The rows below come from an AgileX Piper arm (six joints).
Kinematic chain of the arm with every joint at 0, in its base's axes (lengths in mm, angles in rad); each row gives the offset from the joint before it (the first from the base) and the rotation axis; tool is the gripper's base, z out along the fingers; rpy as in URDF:
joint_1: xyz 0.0 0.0 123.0 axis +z
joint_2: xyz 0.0 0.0 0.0 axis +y
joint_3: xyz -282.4 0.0 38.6 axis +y
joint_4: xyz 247.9 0.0 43.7 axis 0.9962 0 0.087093
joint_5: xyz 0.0 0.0 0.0 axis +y
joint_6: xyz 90.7 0.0 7.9 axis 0.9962 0 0.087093
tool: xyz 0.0 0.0 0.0 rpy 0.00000 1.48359 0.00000
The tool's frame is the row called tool.
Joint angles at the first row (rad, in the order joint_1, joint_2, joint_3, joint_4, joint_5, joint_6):
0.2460 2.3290 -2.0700 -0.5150 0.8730 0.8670
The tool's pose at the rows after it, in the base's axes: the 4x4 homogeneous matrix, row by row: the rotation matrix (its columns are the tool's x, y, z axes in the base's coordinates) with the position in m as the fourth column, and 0 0 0 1 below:
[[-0.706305, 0.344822, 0.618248, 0.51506], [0.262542, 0.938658, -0.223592, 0.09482], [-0.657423, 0.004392, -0.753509, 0.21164], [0, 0, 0, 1]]
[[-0.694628, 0.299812, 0.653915, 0.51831], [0.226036, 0.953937, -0.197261, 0.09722], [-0.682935, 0.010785, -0.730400, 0.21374], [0, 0, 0, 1]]
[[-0.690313, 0.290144, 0.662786, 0.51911], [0.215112, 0.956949, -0.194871, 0.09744], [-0.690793, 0.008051, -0.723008, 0.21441], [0, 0, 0, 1]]
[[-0.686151, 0.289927, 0.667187, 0.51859], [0.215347, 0.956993, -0.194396, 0.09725], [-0.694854, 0.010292, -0.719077, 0.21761], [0, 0, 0, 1]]
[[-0.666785, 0.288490, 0.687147, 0.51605], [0.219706, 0.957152, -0.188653, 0.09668], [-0.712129, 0.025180, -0.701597, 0.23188], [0, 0, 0, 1]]
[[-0.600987, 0.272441, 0.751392, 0.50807], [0.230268, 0.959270, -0.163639, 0.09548], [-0.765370, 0.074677, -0.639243, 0.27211], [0, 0, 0, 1]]
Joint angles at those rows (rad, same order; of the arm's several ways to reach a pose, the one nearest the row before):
0.2460 2.3290 -2.0700 -0.5150 0.8420 0.8370
0.2460 2.3290 -2.0700 -0.5150 0.7920 0.8060
0.2460 2.3290 -2.0700 -0.5210 0.7810 0.8010
0.2460 2.3230 -2.0700 -0.5220 0.7810 0.8010
0.2460 2.2960 -2.0700 -0.5220 0.7790 0.8010
0.2460 2.2210 -2.0700 -0.5220 0.7550 0.8010

